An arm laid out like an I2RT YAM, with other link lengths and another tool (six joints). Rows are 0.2 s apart.
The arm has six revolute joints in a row. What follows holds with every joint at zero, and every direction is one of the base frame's. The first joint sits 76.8 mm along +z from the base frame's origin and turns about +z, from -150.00 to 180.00 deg. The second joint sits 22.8 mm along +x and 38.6 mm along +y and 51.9 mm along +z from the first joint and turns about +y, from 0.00 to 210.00 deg. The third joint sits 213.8 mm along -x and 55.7 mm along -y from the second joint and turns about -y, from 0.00 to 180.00 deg. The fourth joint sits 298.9 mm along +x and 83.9 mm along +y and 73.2 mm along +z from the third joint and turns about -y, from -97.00 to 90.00 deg. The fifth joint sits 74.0 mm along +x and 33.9 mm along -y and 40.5 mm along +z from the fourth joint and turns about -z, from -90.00 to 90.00 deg. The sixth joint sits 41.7 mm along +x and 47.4 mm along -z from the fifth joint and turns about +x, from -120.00 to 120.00 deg. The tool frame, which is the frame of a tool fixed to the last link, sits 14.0 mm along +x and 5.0 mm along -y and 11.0 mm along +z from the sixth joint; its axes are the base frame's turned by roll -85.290, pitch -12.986 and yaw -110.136 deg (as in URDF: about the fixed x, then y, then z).
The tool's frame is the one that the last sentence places.
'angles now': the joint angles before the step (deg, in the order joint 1, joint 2, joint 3, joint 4, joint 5, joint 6). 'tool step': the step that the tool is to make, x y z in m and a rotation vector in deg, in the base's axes. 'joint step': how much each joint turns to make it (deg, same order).
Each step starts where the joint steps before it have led.
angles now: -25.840 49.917 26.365 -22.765 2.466 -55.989
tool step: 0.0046 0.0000 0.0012 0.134 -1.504 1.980
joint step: -0.010 0.984 0.354 1.948 -1.946 -0.881
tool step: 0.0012 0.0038 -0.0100 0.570 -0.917 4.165
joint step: 0.012 0.587 -1.771 2.885 -3.593 -2.275
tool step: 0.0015 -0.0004 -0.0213 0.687 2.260 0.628
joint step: 0.000 4.237 -0.943 2.807 -0.176 -0.706
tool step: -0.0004 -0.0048 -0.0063 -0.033 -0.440 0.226
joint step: -1.129 1.228 -0.636 2.216 -1.050 -0.873
